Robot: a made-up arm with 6 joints.
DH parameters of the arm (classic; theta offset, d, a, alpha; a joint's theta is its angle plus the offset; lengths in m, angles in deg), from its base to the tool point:
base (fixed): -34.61 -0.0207 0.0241 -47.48
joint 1: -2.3 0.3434 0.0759 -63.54
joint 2: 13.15 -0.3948 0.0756 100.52
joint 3: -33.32 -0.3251 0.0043 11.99
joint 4: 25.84 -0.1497 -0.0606 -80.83
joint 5: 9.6 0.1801 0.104 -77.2
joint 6: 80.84 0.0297 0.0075 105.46
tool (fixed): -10.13 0.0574 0 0
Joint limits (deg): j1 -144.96..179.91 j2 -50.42..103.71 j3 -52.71..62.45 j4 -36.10..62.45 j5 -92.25..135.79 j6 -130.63..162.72
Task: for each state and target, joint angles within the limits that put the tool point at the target. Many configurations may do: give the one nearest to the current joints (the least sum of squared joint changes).
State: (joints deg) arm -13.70 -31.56 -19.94 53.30 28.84 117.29
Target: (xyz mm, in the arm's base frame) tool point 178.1 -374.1 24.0
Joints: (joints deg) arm -27.67 -50.42 -9.59 62.45 50.91 103.41
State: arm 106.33 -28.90 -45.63 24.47 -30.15 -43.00
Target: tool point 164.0 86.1 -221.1
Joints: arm 82.38 -7.81 -41.96 27.60 -42.50 -40.28
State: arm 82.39 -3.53 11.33 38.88 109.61 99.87
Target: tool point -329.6 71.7 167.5
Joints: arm 23.98 40.55 7.23 35.51 103.32 87.71
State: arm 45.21 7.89 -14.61 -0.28 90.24 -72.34
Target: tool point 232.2 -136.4 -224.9
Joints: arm 6.33 -3.08 -28.53 -13.45 83.28 -79.84
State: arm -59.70 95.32 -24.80 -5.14 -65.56 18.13
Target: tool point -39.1 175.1 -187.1
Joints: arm -82.13 72.51 -28.78 -9.81 -47.52 16.17
